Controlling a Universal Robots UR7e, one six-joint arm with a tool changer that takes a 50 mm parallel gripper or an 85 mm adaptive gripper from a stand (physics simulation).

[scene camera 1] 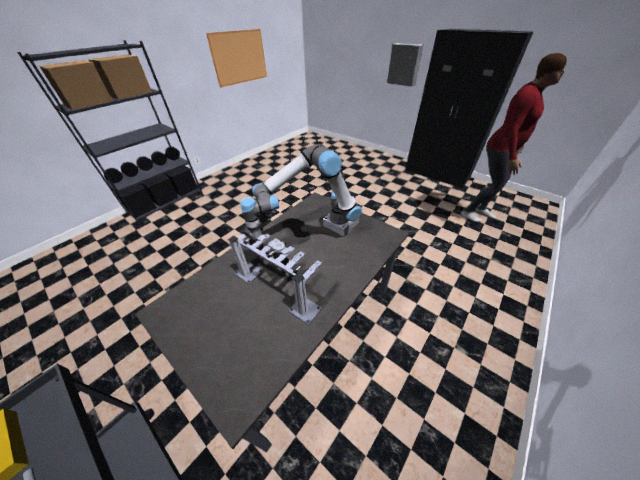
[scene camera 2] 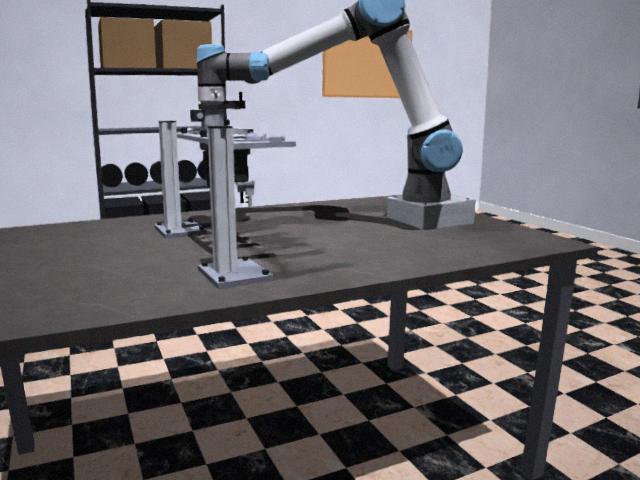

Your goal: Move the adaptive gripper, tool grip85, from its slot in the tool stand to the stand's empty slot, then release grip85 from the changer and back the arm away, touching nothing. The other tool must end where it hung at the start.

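Seen in the pictures: arm's base, origin of its link: (scene camera 1: pixel 339 217) (scene camera 2: pixel 426 198).
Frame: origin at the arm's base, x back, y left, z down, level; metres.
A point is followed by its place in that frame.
Observation:
The tool stand (scene camera 1: pixel 301 291) {x -0.706, y 0.379, z -0.166 m} (scene camera 2: pixel 222 206) {x -0.701, y 0.376, z -0.084 m} has two grey posts and a rail with forked slots. The arm's wrist (scene camera 1: pixel 252 223) {x -0.668, y -0.036, z -0.327 m} (scene camera 2: pixel 210 94) {x -0.659, y -0.032, z -0.314 m} points straight down at the slot by the far post, at the rail's left end in scene camera 1. The changer sits low, at rail height. The tool under it, grip85 by its place on the arm, is mostly hidden behind the near post in scene camera 2; its fingers cannot be made out. The other tool (scene camera 2: pixel 241 165) {x -0.614, y 0.141, z -0.139 m} hangs below the rail; its round top (scene camera 1: pixel 276 244) {x -0.624, y 0.091, z -0.226 m} shows in a middle slot in scene camera 1.
The arm's base (scene camera 1: pixel 338 224) {x -0.065, y 0.045, z -0.001 m} (scene camera 2: pixel 431 211) {x -0.044, y 0.106, z 0.018 m} stands on the dark table (scene camera 1: pixel 206 341) {x -1.154, y 0.123, z 0.072 m} (scene camera 2: pixel 129 289) {x -0.897, y 0.379, z 0.072 m}, behind the stand. A person in red (scene camera 1: pixel 519 116) is beside the black cabinet (scene camera 1: pixel 465 113). A shelf rack (scene camera 1: pixel 85 50) (scene camera 2: pixel 94 108) stands by the wall.

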